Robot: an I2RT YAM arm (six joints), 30 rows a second.
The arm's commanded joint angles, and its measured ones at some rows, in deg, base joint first. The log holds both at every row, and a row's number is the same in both.
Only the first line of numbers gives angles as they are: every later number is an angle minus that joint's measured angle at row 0.
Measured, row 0:
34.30 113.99 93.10 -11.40 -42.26 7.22
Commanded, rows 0 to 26:
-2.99 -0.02 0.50 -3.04 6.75 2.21
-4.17 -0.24 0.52 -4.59 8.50 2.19
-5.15 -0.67 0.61 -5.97 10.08 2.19
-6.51 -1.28 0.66 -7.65 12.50 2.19
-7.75 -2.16 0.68 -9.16 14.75 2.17
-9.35 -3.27 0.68 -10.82 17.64 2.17
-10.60 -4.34 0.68 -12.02 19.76 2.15
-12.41 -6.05 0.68 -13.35 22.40 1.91
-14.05 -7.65 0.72 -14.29 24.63 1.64
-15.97 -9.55 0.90 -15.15 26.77 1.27
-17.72 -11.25 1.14 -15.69 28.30 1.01
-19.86 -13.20 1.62 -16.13 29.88 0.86
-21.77 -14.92 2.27 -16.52 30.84 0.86
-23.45 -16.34 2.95 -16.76 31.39 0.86
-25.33 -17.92 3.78 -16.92 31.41 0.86
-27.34 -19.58 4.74 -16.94 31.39 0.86
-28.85 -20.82 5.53 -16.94 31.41 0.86
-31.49 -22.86 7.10 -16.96 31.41 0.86
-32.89 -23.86 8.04 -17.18 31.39 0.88
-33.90 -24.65 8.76 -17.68 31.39 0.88
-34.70 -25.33 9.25 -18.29 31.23 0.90
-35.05 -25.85 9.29 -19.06 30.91 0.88
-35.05 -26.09 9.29 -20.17 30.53 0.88
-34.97 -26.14 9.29 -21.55 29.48 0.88
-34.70 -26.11 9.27 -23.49 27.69 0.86
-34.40 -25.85 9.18 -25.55 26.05 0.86
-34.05 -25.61 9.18 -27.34 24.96 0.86
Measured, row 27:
-34.66 -28.15 9.99 -23.43 28.26 1.05
